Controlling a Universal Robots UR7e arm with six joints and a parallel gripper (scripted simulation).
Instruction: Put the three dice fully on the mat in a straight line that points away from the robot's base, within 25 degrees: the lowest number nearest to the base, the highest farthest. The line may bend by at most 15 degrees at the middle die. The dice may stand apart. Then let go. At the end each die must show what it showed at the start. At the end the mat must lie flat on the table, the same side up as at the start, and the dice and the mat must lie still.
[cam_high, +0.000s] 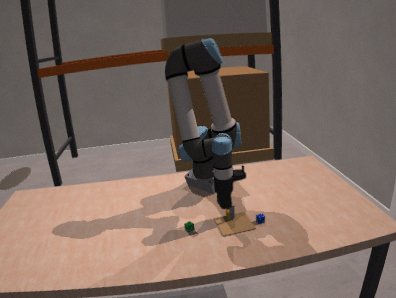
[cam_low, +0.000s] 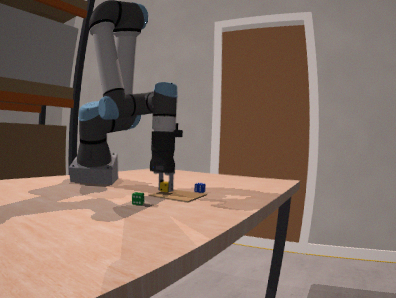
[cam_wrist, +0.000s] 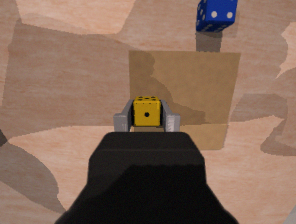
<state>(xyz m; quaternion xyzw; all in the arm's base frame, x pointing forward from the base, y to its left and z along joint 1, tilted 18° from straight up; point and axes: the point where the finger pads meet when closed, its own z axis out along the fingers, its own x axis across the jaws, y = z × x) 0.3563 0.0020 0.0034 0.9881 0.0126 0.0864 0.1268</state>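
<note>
Now: the yellow die right at my hand. The rest, counted from my hand: tan mat 50 mm ahead, 30 mm below; green die 180 mm to the right, 20 mm ahead, 10 mm below; blue die 110 mm to the left, 70 mm ahead, 10 mm below.
</note>
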